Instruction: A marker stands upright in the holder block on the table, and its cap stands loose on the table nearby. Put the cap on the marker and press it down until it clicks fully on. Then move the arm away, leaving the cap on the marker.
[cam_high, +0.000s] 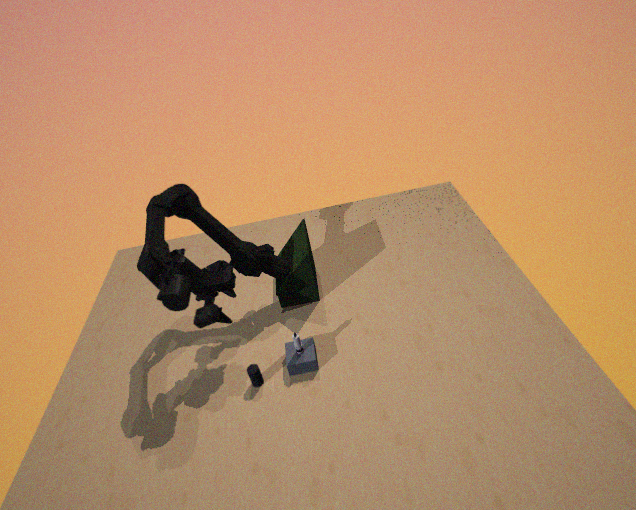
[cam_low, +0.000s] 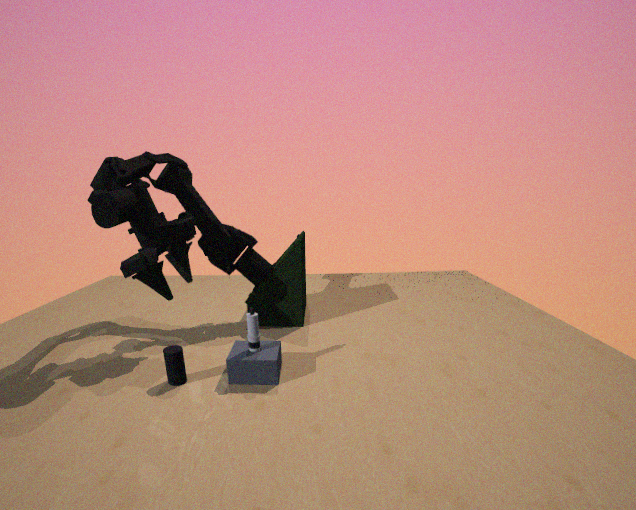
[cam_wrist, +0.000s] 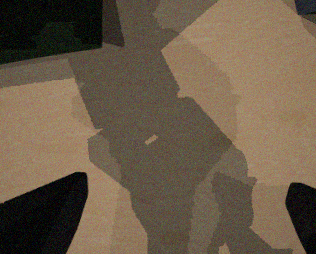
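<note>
The marker cap lies 17 cm ahead of my gripper tip, 4 cm to the left of it and 7 cm below it. Round my gripper tip: holder block: 14 cm ahead, 16 cm to the left, 8 cm below.
</note>
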